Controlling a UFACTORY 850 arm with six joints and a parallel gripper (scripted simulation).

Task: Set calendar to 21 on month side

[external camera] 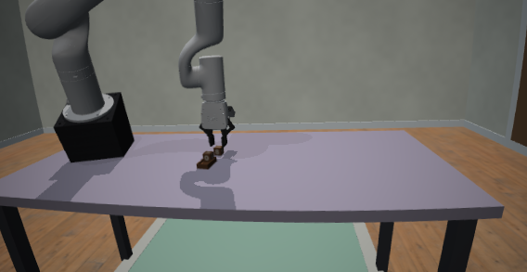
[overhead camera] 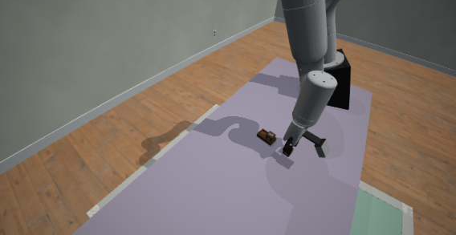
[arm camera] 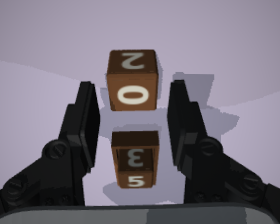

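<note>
My hand is 40 mm above the brown cube. The rest, counted from my hand: digit cube (30 mm behind, 80 mm to the right, 30 mm below); brown tray (40 mm behind, 100 mm to the right, 40 mm below).
</note>
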